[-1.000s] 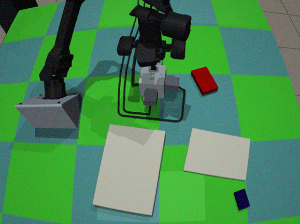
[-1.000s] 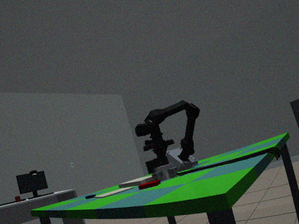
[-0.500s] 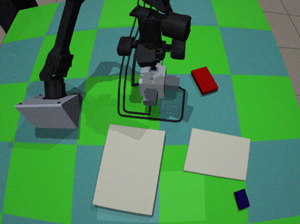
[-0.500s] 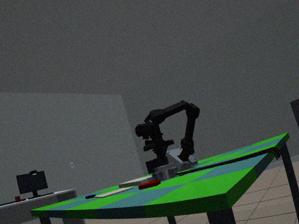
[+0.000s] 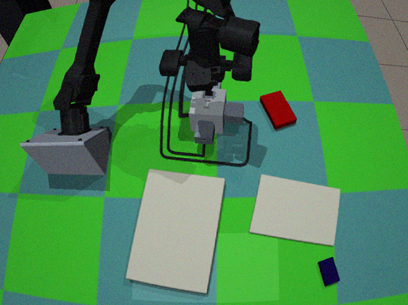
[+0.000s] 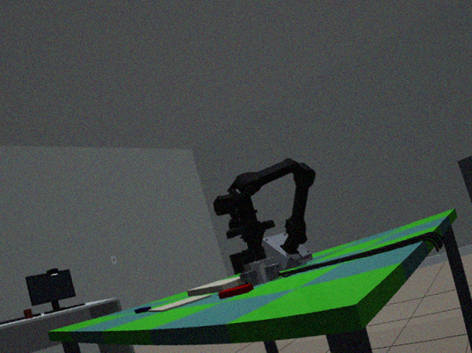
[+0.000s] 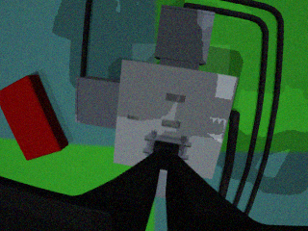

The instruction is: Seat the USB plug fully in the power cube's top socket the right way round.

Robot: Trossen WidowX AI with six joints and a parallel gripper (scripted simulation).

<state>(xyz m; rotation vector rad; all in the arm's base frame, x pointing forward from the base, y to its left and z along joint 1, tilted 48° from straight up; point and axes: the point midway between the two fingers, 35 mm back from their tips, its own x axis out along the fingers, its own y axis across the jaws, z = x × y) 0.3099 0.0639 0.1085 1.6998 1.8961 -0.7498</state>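
Right now the dark USB plug is 20 mm below my gripper tip. Round my gripper tip: blue block 300 mm ahead, 360 mm to the right, 100 mm below; then red block 170 mm ahead, 30 mm to the left, 90 mm below; then USB socket 10 mm to the left, 30 mm below.
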